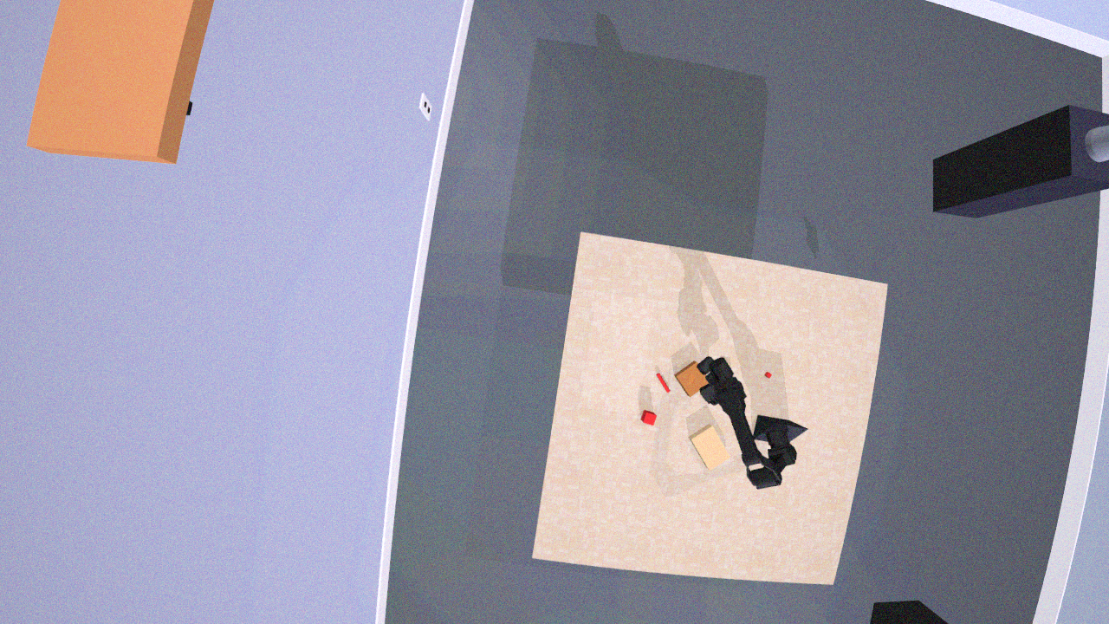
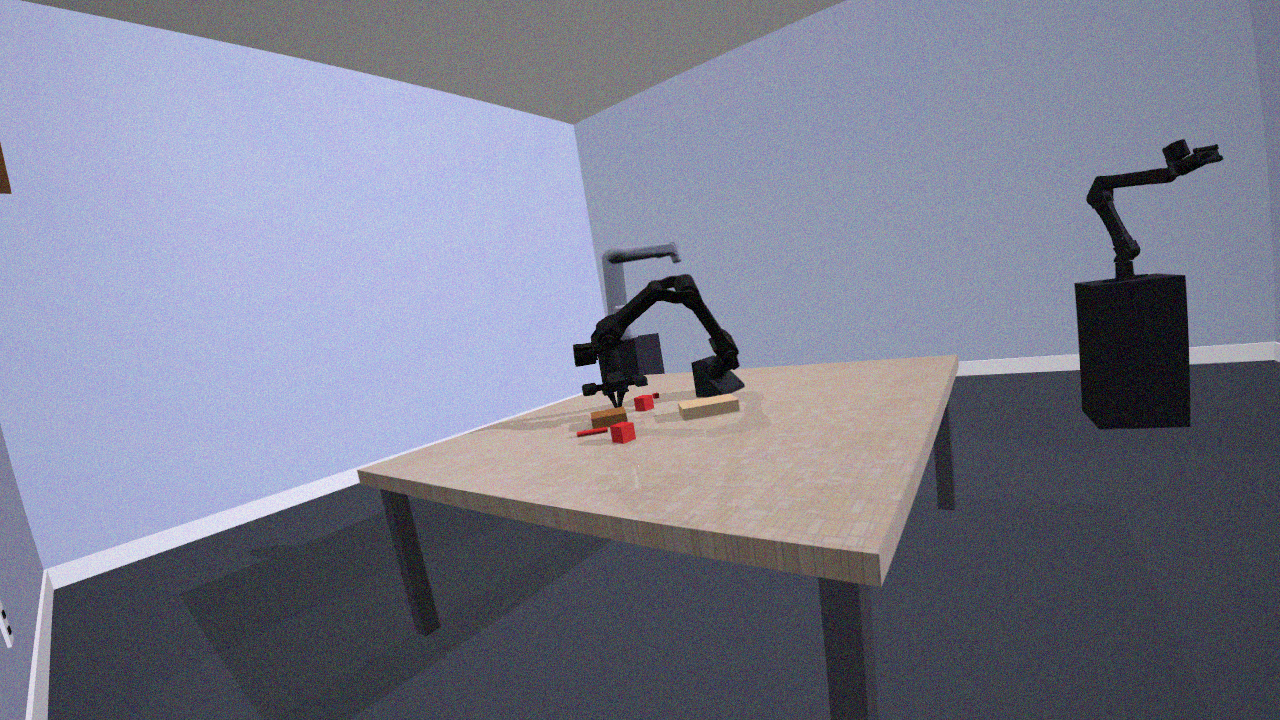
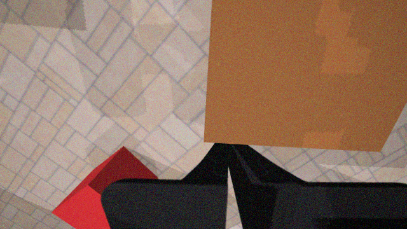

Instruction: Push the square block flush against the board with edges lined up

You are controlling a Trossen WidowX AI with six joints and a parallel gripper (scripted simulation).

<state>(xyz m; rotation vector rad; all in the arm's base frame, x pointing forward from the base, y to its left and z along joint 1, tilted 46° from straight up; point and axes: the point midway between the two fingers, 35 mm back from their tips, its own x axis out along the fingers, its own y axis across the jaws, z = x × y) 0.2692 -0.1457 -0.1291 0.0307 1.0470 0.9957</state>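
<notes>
Now: gripper tip 70 mm short of the square block, 10 mm to the right of it and 10 mm below it. The rest, counted from my gripper tip: board 30 mm behind, 270 mm to the left, 10 mm above; thin red stick 170 mm ahead, 40 mm to the left; tiny red piece 250 mm behind, 20 mm to the right.
</notes>
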